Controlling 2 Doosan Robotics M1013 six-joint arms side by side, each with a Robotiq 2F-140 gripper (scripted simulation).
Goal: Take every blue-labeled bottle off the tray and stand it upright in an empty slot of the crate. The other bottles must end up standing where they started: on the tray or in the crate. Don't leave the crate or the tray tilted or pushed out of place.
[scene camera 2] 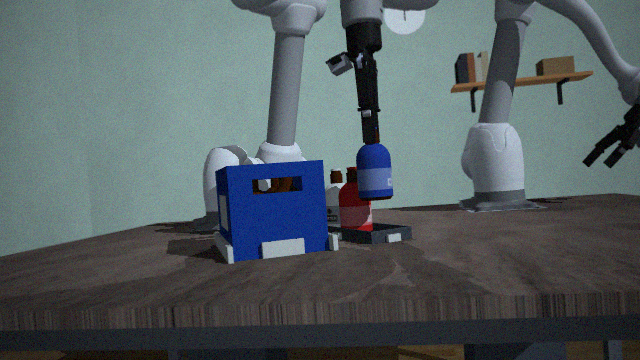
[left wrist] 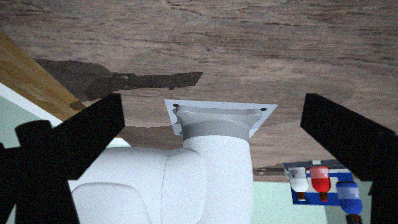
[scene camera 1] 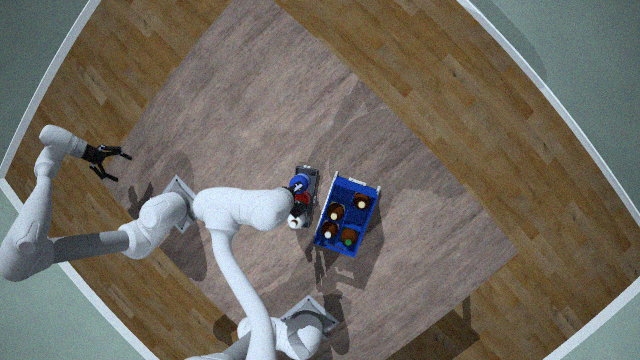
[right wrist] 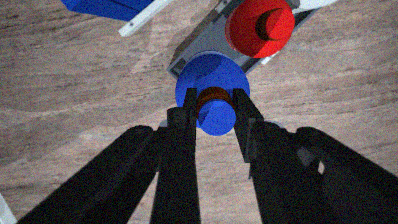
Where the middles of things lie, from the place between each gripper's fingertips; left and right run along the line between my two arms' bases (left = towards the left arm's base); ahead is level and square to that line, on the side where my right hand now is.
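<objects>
The blue-labeled bottle [scene camera 2: 374, 174] is 8 cm below my right hand, and going by their middles it's the nearest to that hand of the things named here. Counting from my right hand again, the red bottle [scene camera 2: 356, 214] is 16 cm below, 7 cm behind and 5 cm to the right, and the dark tray [scene camera 2: 378, 235] is 23 cm below with the same 7 cm behind and 5 cm to the right. There's a blue crate [scene camera 2: 253, 219] too, 24 cm to the right of my right hand, 16 cm below it and 2 cm ahead of it.
My left gripper [scene camera 1: 124, 169] is 77 cm to the left of the red bottle, 50 cm short of it and 4 cm above it. The blue-labeled bottle, from my left hand, is 57 cm ahead, 72 cm to the right and 4 cm above. As for the dark tray, you'd find it 50 cm ahead of my left hand, 77 cm to the right of it and 11 cm below it. Then there's the blue crate, 59 cm ahead of my left hand, 96 cm to the right and 4 cm below, and that's the farthest from my left gripper of the things named here, going by their middles.
</objects>
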